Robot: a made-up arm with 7 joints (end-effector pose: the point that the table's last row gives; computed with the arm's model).
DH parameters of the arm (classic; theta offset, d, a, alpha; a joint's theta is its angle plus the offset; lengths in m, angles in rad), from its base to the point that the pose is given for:
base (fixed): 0 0.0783 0 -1.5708
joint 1: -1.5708 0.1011 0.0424 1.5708
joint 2: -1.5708 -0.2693 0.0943 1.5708
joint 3: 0 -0.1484 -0.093 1.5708
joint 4: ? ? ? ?
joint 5: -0.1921 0 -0.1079 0
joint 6: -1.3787 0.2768 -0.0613 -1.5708
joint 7: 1.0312 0 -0.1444 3.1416
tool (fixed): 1.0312 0.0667 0 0
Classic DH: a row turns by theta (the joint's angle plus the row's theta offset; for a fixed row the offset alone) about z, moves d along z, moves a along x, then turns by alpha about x.
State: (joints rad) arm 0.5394 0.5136 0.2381 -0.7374 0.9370 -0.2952 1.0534
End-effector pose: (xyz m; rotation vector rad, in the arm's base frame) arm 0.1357 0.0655 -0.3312 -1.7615 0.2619 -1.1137
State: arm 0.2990 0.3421 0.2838 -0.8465 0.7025 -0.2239 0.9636
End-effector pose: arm 0.1979 0.1066 -0.2717 -1.4936 0.1273 -1.1958
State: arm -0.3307 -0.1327 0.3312 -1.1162 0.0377 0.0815 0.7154
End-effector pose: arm 0.2265 0.2010 -0.1170 -0.8755 -0.3177 -1.1543
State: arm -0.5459 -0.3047 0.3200 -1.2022 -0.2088 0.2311 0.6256
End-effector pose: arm 0.2083 0.2209 -0.0890 -0.6971 -0.5099 -1.0690
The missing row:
joint 4: 1.5708 -0.1175 0.3667 -1.5708
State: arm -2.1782 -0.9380 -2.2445 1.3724 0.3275 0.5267 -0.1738
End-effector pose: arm -0.1192 -0.5335 0.1883 -2.3528 0.3315 1.2870
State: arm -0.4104 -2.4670 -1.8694 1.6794 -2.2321 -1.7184 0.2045
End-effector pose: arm 0.1045 -0.0481 -0.5435 -1.6604 -1.3542 1.8465
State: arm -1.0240 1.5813 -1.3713 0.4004 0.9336 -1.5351 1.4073
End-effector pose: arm -0.1902 0.2058 -0.0898 -0.6676 -0.8565 -0.7425
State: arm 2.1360 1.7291 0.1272 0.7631 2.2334 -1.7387 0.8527
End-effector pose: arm -0.6192 0.1970 0.0622 -1.6476 1.5952 0.4565
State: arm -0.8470 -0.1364 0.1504 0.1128 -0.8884 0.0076 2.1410
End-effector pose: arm 0.0356 0.4223 0.2049 1.9655 -0.6922 -1.6455
